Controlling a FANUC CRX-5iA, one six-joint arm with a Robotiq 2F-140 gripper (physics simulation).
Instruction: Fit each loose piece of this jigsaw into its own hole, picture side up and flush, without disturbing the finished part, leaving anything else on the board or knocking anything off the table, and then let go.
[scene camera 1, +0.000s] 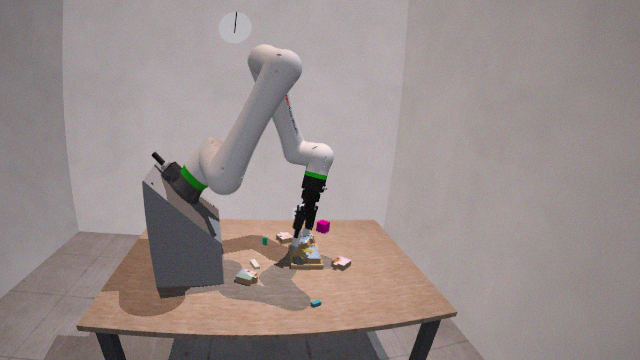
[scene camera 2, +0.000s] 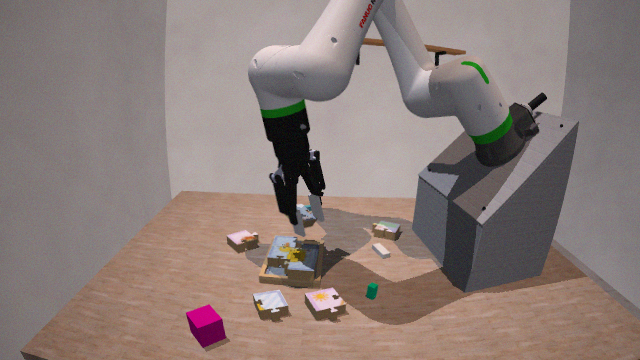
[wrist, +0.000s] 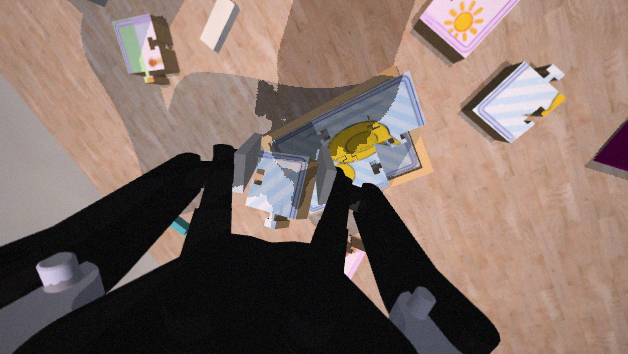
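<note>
My gripper (scene camera 1: 301, 238) (scene camera 2: 308, 218) (wrist: 289, 153) is shut on a blue-striped corner piece (wrist: 277, 185), picture side up. It holds the piece above the board's end; in the scene camera 2 view the fingers partly hide the piece. The wooden board (scene camera 1: 307, 267) (scene camera 2: 270, 279) (wrist: 425, 168) holds the finished yellow duck part (scene camera 2: 287, 249) (wrist: 360, 140). Dark recesses show at the board's two opposite corners in the wrist view; the held piece and right finger hide part of the board. Another blue-striped piece (scene camera 2: 270, 301) (wrist: 517, 102) with a yellow bit lies face up on the table beside the board.
Pink-bordered pieces lie around the board: one with a sun (scene camera 2: 324, 299) (wrist: 464, 22), one orange-marked (scene camera 1: 341, 261) (scene camera 2: 242, 239), one green (scene camera 1: 246, 275) (scene camera 2: 388, 228) (wrist: 132, 47). A magenta cube (scene camera 1: 323, 226) (scene camera 2: 206, 325), green block (scene camera 2: 372, 291), white block (scene camera 2: 381, 250) and teal block (scene camera 1: 316, 303) stand about.
</note>
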